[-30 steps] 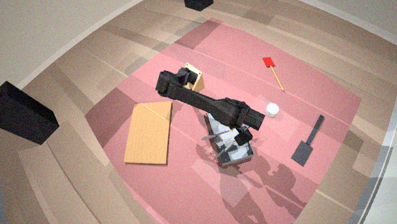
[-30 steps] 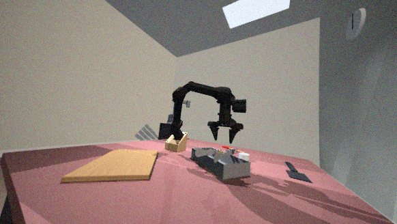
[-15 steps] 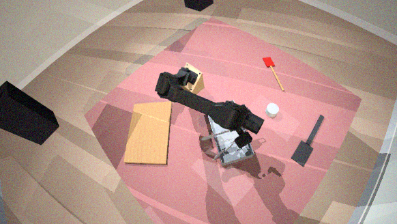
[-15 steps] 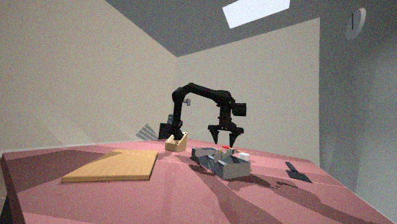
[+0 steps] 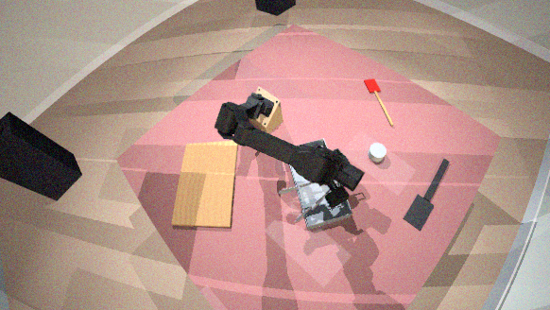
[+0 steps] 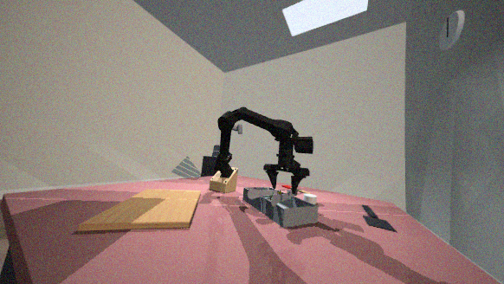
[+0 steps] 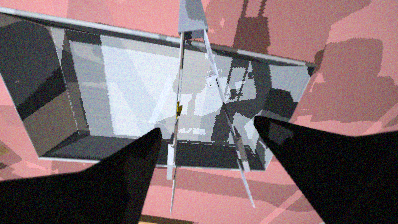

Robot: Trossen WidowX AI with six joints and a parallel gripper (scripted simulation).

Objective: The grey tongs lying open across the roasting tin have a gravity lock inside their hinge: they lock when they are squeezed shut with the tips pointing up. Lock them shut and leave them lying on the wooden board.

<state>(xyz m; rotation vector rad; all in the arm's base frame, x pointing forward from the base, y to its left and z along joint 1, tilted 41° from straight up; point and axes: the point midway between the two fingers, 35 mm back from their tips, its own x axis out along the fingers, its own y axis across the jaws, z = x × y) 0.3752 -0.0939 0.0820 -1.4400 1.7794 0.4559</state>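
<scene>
Now: the grey roasting tin 4 cm behind my gripper tip, 2 cm to the left of it and 5 cm below it. Also, from my gripper tip: white cylinder: 7 cm ahead, 27 cm to the left, 6 cm below; then wooden board: 38 cm behind, 25 cm to the right, 7 cm below; then black spatula: 32 cm ahead, 25 cm to the left, 8 cm below.
</scene>
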